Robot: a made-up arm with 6 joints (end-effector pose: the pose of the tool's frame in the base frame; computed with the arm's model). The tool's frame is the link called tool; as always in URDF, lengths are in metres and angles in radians.
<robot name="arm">
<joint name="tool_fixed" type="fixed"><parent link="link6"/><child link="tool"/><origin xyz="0 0 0" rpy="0 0 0"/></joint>
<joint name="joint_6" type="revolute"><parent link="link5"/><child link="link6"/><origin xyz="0.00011 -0.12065 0" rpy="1.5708 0 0"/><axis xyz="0 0 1"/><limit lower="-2.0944" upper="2.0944" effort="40" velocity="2.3"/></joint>
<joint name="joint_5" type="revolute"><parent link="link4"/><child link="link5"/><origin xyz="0 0 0" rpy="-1.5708 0 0"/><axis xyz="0 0 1"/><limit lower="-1.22" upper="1.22" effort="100" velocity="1.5"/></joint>
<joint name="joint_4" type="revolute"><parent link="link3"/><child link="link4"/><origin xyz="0.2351 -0.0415 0" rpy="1.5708 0 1.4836"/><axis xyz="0 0 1"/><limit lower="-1.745" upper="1.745" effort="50" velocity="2.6"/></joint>
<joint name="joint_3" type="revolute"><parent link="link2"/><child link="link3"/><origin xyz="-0.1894 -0.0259 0" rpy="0 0 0"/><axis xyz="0 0 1"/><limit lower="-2.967" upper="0" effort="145" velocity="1.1"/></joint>
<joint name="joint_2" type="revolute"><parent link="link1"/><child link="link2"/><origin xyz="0 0 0" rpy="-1.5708 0 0"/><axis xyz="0 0 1"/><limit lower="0" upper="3.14" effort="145" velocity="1.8"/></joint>
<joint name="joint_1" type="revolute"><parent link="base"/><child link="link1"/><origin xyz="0 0 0.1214" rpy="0 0 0"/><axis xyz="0 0 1"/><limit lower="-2.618" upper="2.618" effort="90" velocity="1.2"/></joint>
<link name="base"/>
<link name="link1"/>
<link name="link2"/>
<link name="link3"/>
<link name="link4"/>
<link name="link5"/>
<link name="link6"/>
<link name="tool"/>
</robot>
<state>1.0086 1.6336 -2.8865 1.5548 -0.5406 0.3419</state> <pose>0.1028 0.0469 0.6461 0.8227 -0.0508 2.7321</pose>
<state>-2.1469 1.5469 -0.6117 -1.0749 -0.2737 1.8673</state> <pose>-0.1301 -0.2527 0.0699 2.2736 0.3391 -0.4322</pose>
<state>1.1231 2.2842 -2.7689 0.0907 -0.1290 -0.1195</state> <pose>0.1850 0.3821 0.4716 -0.4876 0.7713 1.0158</pose>
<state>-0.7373 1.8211 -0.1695 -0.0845 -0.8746 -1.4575</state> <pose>0.1437 -0.1200 -0.0161 -0.9851 2.3140 -1.0317</pose>
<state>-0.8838 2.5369 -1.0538 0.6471 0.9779 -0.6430</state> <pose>0.1516 -0.0897 -0.1030 -1.0627 -2.4000 -1.0969</pose>
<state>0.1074 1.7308 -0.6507 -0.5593 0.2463 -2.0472</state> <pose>0.2463 0.0108 0.0048 2.9963 -0.7103 0.6068</pose>
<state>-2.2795 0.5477 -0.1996 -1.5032 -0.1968 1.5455</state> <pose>-0.1135 -0.1684 0.1720 1.8151 0.9583 -1.3450</pose>
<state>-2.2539 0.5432 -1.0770 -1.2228 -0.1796 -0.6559</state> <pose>-0.0632 -0.1095 0.4718 -0.0157 -1.1028 2.0546</pose>
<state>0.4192 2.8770 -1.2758 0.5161 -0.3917 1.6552</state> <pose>0.2560 0.0892 -0.1994 2.1633 1.7925 0.4707</pose>
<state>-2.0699 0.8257 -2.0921 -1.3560 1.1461 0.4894</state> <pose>-0.0728 0.0909 0.5583 1.7009 -0.3962 -2.5459</pose>
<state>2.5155 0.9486 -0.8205 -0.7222 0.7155 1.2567</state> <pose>-0.1619 0.1817 0.2384 -1.7710 1.7004 1.2689</pose>
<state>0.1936 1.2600 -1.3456 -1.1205 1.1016 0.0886</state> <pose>0.2729 -0.0453 0.3343 -0.3140 2.0802 -1.2574</pose>
